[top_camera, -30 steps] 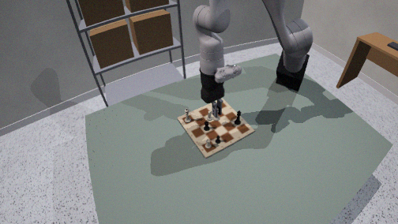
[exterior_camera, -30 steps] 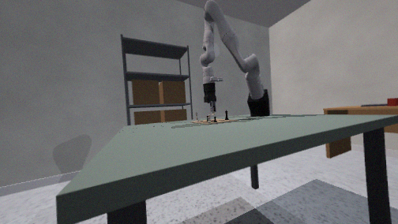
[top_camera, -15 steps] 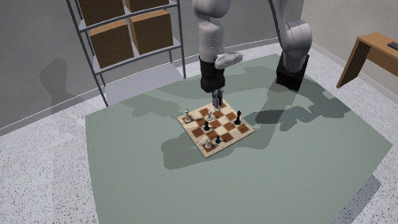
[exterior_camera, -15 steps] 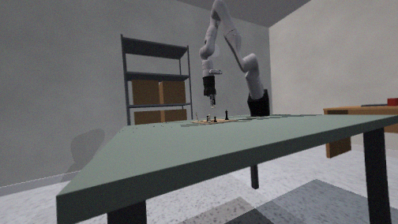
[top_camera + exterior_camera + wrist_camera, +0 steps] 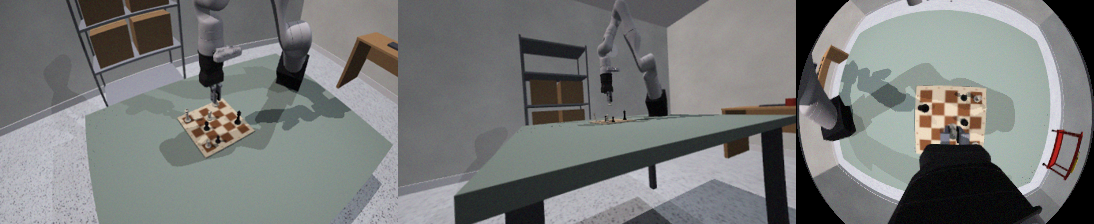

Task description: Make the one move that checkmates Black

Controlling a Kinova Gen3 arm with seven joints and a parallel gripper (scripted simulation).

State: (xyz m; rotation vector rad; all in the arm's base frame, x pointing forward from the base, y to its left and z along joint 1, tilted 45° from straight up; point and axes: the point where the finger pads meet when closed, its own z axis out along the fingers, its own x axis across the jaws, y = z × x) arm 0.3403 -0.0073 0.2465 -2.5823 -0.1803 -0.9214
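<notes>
My gripper is now 90 mm past the tall black piece, 20 mm to the right of it and 110 mm above it. Also, from my hand: chessboard 140 mm below.
</notes>
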